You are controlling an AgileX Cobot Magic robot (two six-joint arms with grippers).
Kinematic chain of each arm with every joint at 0, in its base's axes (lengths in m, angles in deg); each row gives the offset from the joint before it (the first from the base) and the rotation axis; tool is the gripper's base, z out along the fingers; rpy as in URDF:
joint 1: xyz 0 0 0.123 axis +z
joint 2: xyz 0 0 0 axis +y
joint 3: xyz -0.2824 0 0.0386 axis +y
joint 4: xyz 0.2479 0 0.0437 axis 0.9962 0 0.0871
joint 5: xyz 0 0 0 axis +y
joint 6: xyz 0.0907 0 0.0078 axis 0.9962 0 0.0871
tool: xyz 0 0 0 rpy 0 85 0
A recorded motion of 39 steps. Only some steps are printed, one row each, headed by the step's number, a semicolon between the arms.
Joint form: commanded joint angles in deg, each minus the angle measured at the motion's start. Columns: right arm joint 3, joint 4, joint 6, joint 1, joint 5, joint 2; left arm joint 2, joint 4, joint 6, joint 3, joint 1, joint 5.
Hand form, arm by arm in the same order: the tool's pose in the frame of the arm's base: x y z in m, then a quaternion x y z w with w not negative. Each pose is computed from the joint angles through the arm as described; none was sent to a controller.
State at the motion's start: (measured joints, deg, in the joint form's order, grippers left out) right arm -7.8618 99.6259 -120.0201 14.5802 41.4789 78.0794; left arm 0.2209 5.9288 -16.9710 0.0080 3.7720 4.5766
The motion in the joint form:
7: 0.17 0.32 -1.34 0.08 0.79 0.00; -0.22 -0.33 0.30 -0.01 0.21 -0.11
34: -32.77 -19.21 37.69 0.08 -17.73 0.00; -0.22 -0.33 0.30 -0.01 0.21 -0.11
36: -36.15 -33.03 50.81 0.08 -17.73 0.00; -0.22 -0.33 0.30 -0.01 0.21 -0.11
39: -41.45 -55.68 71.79 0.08 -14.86 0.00; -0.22 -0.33 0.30 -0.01 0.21 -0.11
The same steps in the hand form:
7: 0.1216 0.0942 0.1317 -0.35002 0.83046 0.33110 0.27963; 0.0563 0.0046 0.2061 -0.09496 0.69723 -0.04137 0.70932
34: 0.2518 0.1034 0.2414 -0.22265 0.85104 0.22570 0.41859; 0.0563 0.0046 0.2061 -0.09496 0.69723 -0.04137 0.70932
36: 0.2575 0.1022 0.2514 -0.22755 0.86051 0.20654 0.40630; 0.0563 0.0046 0.2061 -0.09496 0.69723 -0.04137 0.70932
39: 0.2640 0.0984 0.2666 -0.23512 0.87891 0.16879 0.37913; 0.0563 0.0046 0.2061 -0.09496 0.69723 -0.04137 0.70932

